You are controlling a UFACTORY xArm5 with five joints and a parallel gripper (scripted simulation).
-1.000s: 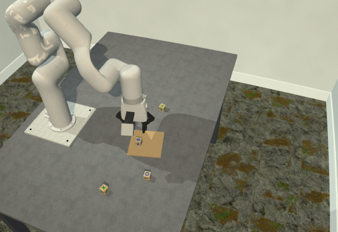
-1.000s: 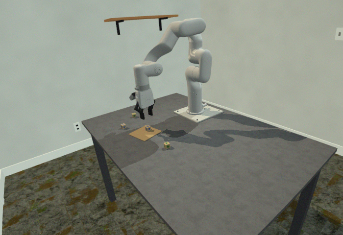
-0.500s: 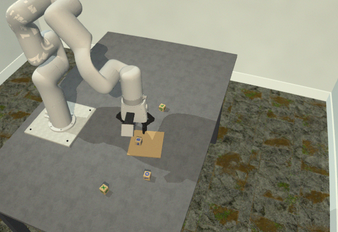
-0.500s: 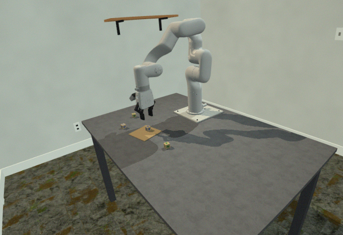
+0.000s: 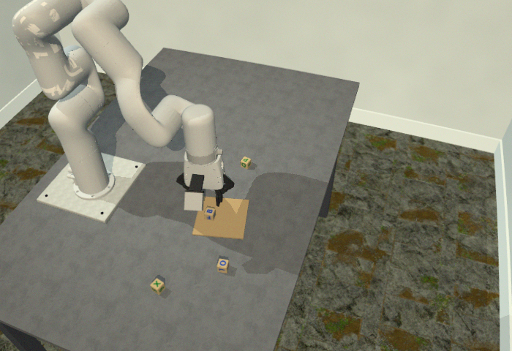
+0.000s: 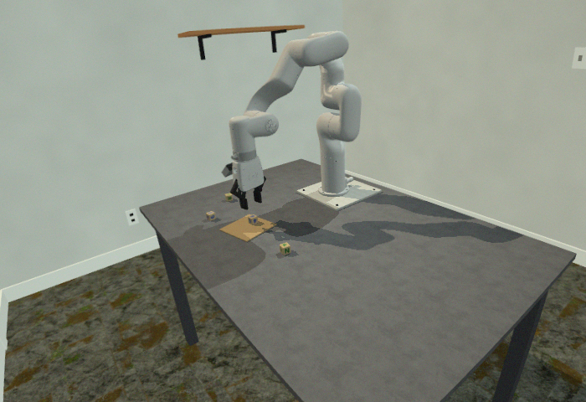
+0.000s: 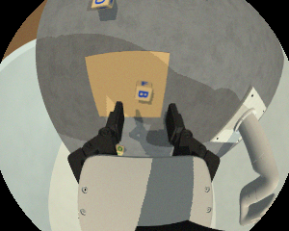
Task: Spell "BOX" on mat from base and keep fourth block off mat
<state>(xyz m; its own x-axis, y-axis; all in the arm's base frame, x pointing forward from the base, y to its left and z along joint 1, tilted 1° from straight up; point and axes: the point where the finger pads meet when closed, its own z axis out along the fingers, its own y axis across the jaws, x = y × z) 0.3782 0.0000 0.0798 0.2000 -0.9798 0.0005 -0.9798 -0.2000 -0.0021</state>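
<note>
My gripper is now 70 mm above the B block. From my hand the other things lie so: X block 250 mm to the right, 70 mm below, 30 mm behind; tan mat 90 mm below, 30 mm ahead, 10 mm to the left; O block 140 mm to the right, 100 mm ahead, 70 mm below.
</note>
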